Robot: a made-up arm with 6 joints.
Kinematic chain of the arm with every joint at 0, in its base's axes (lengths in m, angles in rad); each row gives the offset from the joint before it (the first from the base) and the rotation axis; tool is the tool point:
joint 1: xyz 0 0 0.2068 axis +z
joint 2: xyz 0 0.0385 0 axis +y
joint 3: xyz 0 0 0.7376 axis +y
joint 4: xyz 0 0 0.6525 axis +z
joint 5: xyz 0 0 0 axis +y
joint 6: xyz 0 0 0.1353 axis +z
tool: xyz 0 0 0
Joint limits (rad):
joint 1: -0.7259..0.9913
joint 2: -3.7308..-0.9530
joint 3: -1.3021..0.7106
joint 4: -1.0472..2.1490
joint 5: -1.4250..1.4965
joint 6: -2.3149..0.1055
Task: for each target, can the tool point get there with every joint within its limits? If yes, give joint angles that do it. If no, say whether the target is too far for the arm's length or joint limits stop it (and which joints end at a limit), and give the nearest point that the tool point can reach.
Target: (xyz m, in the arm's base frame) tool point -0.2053 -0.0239 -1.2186
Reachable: yes | joints 0.3052 -2.6519 -0.6753 0.2280 0.0110 -1.6668
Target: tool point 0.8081 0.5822 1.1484
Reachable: no: joint limits stop it (at a limit: joint 2, joint 3) | nearest point 0.8328 0.6000 -0.0656 | short by 1.214 m
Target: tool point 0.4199 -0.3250 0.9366
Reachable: no: joint limits stop it (at a limit: joint 1, joint 2, joint 3, joint 5) | nearest point -0.3193 -0.5846 1.3010 | short by 0.864 m
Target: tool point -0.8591 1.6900 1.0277
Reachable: no: too far | nearest point -0.9079 0.9953 0.8301 | short by 0.724 m
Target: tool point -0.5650 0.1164 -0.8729
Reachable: yes | joints -0.2584 -2.0905 -0.9997 0.6093 -1.1384 -0.2578
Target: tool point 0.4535 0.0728 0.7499
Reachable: no: joint limits stop it (at a limit: joint 2, joint 3, joint 5) | nearest point 0.9936 0.1595 -0.0676 | short by 0.984 m
